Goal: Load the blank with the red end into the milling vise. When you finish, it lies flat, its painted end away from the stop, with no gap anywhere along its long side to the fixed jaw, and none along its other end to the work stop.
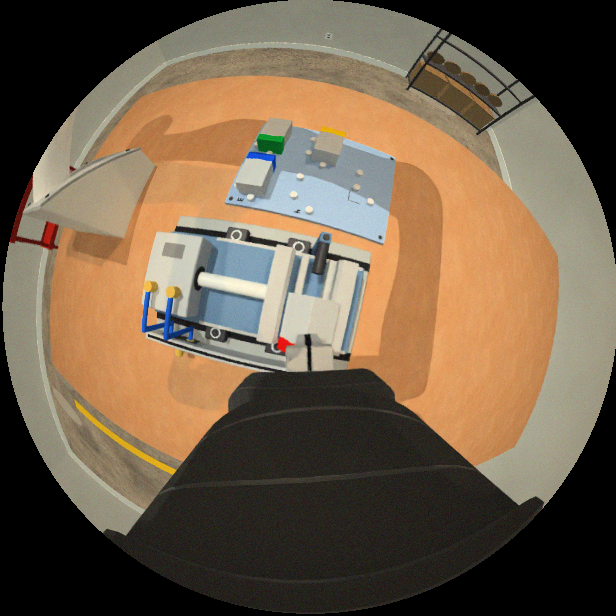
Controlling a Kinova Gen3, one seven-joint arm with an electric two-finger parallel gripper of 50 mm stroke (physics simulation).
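Note:
The grey blank with the red end [313, 316] sits over the vise opening, between the moving jaw [275, 290] and the fixed jaw [344, 287]. It looks tilted, showing two faces. Its red end [284, 344] points toward the near side, away from the dark work stop rod [319, 258] at the far side. A stretch of blue vise bed shows between the blank and the stop. My gripper [309, 355] is right above the blank's near part. Its two grey fingers are together with only a thin dark slit between them. Contact with the blank cannot be told.
The vise [252, 293] has a white screw [232, 285] and a grey end block with blue pipes [166, 321]. Behind it a blue plate [316, 178] carries three other blanks, with green, blue and yellow ends, among white pegs. A grey hopper [91, 192] stands at the left.

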